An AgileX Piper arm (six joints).
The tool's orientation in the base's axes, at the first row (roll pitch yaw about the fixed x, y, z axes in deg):
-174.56 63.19 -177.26
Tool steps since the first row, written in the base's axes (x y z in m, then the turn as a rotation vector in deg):
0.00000 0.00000 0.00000 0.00 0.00 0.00
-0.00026 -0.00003 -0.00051 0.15 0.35 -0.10
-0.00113 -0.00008 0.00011 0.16 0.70 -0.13
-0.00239 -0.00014 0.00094 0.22 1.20 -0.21
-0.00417 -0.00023 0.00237 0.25 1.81 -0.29
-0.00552 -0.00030 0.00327 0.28 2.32 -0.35
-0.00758 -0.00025 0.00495 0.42 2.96 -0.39
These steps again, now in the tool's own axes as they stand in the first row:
0.00000 0.00000 0.00000 0.00 0.00 0.00
0.00057 -0.00002 0.00000 0.01 0.36 0.16
0.00041 -0.00013 -0.00105 0.03 0.71 0.16
0.00024 -0.00027 -0.00255 0.06 1.22 0.23
-0.00023 -0.00048 -0.00477 0.11 1.83 0.26
-0.00043 -0.00064 -0.00638 0.14 2.34 0.29
-0.00100 -0.00074 -0.00897 0.10 2.99 0.40

